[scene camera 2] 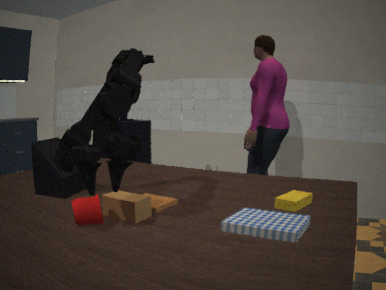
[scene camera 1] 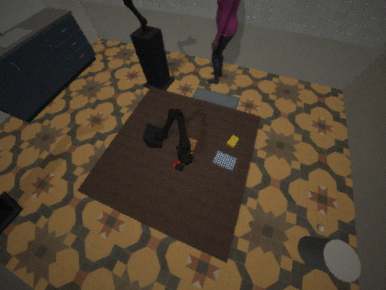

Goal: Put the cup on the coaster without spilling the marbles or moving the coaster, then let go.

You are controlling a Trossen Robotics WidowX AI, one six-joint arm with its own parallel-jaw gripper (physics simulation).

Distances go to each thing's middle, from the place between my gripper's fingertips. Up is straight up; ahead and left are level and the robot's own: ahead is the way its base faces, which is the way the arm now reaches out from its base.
My gripper is now 50 mm past the red cup (scene camera 2: 87,210), 20 mm to the left of it and 50 mm above it. Round my hand: blue-and-white checked pad (scene camera 2: 289,227) (290 mm ahead, 220 mm to the left, 70 mm below); then light wooden block (scene camera 2: 131,207) (30 mm behind, 100 mm to the left, 60 mm below).
